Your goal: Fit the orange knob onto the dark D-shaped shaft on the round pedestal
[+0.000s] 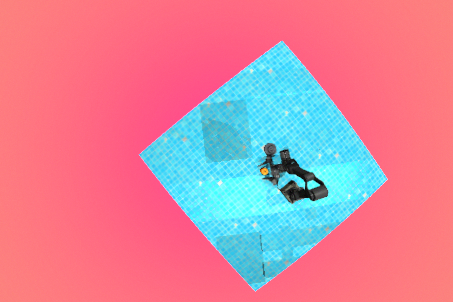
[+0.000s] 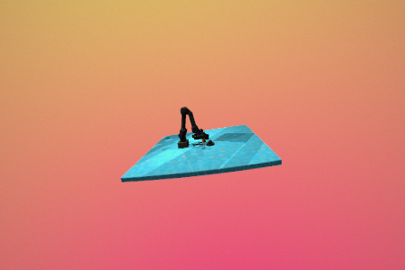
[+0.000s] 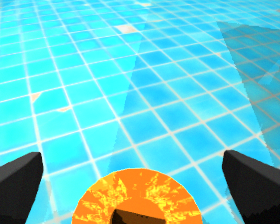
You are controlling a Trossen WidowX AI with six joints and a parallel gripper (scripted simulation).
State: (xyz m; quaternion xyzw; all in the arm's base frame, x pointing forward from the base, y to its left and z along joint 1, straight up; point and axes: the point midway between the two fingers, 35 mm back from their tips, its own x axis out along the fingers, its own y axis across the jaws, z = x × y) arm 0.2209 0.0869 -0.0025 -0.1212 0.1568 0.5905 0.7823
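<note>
Now: the orange knob 10 mm behind my gripper tip, 30 mm to the right of it and 20 mm below it. From my gripper tip the other things lie so: round pedestal 90 mm ahead, 150 mm to the right, 10 mm below.
</note>
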